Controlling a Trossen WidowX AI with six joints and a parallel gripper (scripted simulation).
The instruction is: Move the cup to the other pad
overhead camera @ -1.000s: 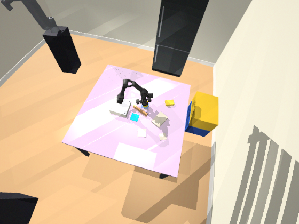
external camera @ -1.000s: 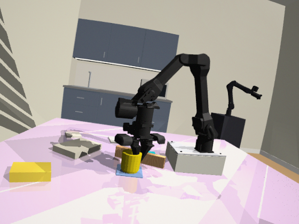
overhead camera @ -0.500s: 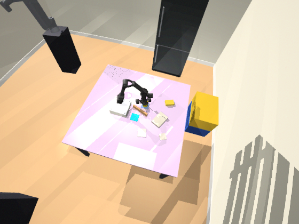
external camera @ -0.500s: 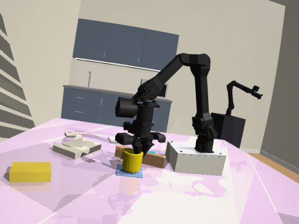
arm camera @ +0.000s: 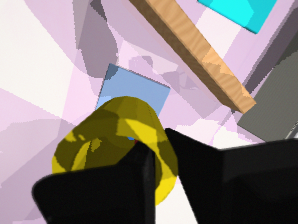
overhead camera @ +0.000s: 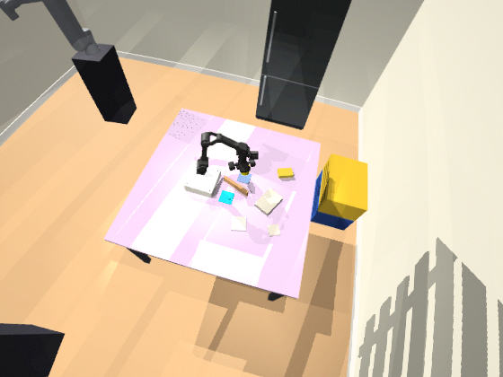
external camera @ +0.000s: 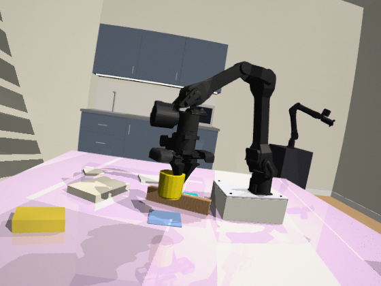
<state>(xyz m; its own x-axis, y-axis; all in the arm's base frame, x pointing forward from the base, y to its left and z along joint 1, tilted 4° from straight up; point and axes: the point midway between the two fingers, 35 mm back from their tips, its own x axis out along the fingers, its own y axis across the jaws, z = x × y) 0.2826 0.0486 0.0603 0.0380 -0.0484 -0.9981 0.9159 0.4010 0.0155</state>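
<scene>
Right now my gripper tip is 2 cm short of the yellow cup and 1 cm to the right of it. Round my gripper tip: light blue pad (3 cm ahead, 1 cm to the left, 11 cm below); then grey slab (23 cm ahead, 16 cm to the right, 9 cm below); then wooden block (2 cm behind, 9 cm to the right, 9 cm below).
</scene>
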